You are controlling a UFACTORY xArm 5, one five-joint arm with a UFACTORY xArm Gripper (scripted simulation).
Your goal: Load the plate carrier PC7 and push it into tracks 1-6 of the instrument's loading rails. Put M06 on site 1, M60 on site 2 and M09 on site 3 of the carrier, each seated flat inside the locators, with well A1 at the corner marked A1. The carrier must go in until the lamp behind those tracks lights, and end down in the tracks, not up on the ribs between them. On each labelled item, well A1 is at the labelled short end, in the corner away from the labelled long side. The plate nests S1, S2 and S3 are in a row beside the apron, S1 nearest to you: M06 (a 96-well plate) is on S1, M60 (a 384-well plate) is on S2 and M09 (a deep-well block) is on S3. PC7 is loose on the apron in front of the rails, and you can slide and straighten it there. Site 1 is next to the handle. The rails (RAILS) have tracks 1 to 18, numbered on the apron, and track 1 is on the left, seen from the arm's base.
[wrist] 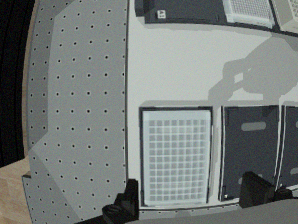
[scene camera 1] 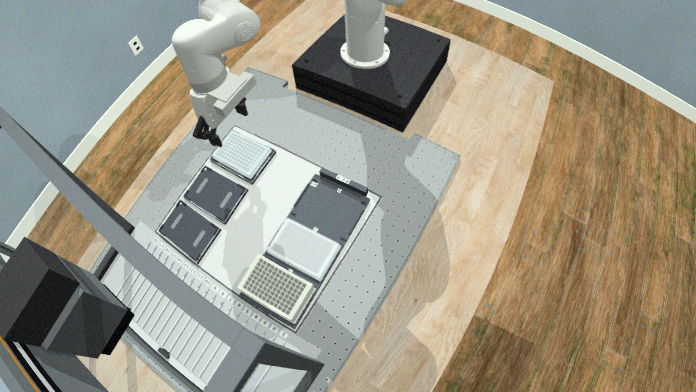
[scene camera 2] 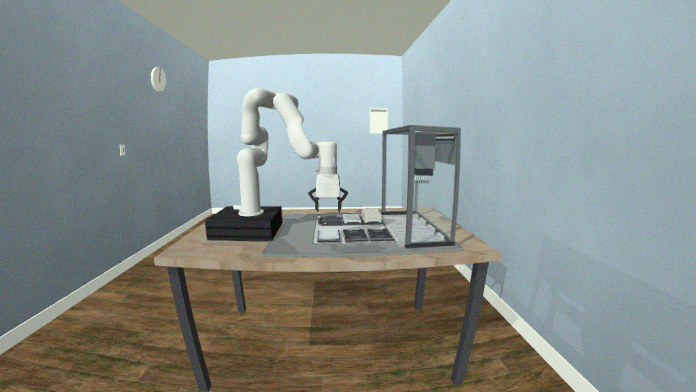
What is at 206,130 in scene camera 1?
The gripper.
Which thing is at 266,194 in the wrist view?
The gripper.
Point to a plate nest S2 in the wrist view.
256,150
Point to a plate carrier PC7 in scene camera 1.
331,205
